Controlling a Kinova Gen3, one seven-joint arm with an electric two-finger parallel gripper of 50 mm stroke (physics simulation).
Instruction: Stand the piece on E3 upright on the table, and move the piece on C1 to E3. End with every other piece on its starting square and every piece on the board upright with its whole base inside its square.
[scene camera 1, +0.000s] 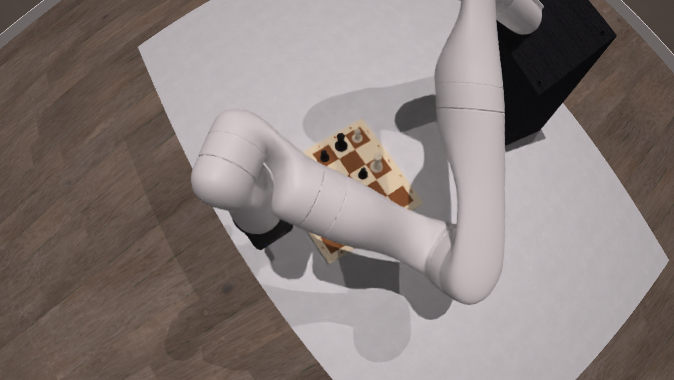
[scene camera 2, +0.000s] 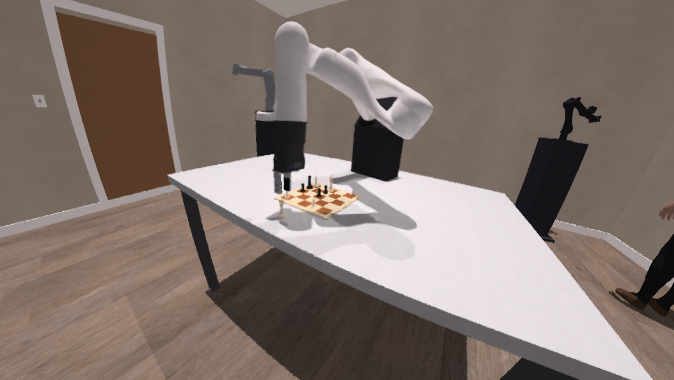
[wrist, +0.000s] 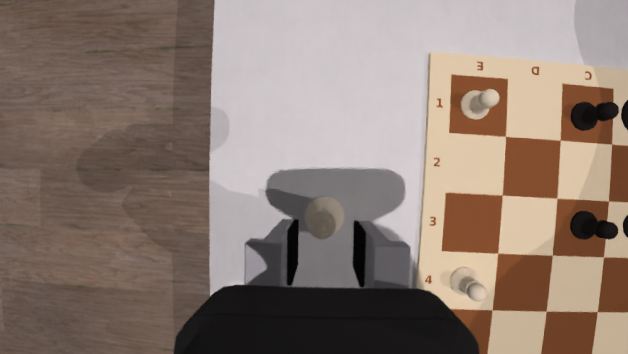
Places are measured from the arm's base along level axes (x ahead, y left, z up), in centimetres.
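Pixels of known places: gripper, fingertip midpoint: (scene camera 2: 282, 191) (wrist: 325, 243); arm's base at its link origin: (scene camera 1: 521, 13).
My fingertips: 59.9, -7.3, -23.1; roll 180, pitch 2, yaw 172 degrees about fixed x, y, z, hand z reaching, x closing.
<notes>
For each thing: its middle in the pictures, then the offset to it from my fingertips, as dx, dy, dz. "pt": a spot on its surface instead.
- cream-coloured chess piece at the middle of its body: (wrist: 323, 220) (scene camera 2: 281, 207) +0.2, -0.5, -4.8
- E3 square at a spot on its surface: (wrist: 472, 222) pt -9.2, +1.1, -6.9
- black pawn at the middle of its body: (wrist: 598, 113) (scene camera 1: 324, 154) (scene camera 2: 302, 187) -17.8, -4.9, -5.3
- chessboard at the middle of its body: (wrist: 578, 227) (scene camera 1: 346, 187) (scene camera 2: 319, 197) -16.7, +2.5, -7.2
- E1 at the middle of its body: (wrist: 483, 101) (scene camera 2: 287, 193) -10.3, -6.4, -5.3
- E4 at the middle of its body: (wrist: 471, 287) (scene camera 2: 313, 202) -8.3, +4.8, -5.3
- B1 at the middle of its body: (scene camera 1: 340, 140) -21.9, -4.6, -4.2
- C3 at the middle of its body: (wrist: 597, 228) -16.9, +2.3, -5.3
- B3 at the middle of its body: (scene camera 1: 363, 172) -20.8, +2.9, -5.3
- A1 at the middle of its body: (scene camera 1: 357, 133) -25.4, -3.6, -4.7
- A3 at the middle of its body: (scene camera 1: 377, 161) -23.9, +3.5, -3.7
A cream-coloured chess piece (scene camera 2: 281, 209) (wrist: 324, 217) stands upright on the table, outside the board's E edge. My gripper (scene camera 2: 282, 186) (wrist: 325, 243) is open and empty, above that piece; its fingers are hidden in scene camera 1. The E3 square (wrist: 472, 222) is bare. A black pawn (scene camera 1: 324, 156) (scene camera 2: 302, 188) (wrist: 584, 116) stands upright on C1 of the chessboard (scene camera 1: 414, 204) (scene camera 2: 327, 216) (wrist: 440, 75).
White pawns stand on E1 (scene camera 2: 287, 195) (wrist: 475, 105) and E4 (scene camera 2: 313, 202) (wrist: 464, 281). Black pieces stand on B1 (scene camera 1: 341, 143), C3 (wrist: 583, 225) and B3 (scene camera 1: 363, 173). White pieces stand on A1 (scene camera 1: 357, 135) and A3 (scene camera 1: 377, 164). The table edge lies left in the wrist view.
</notes>
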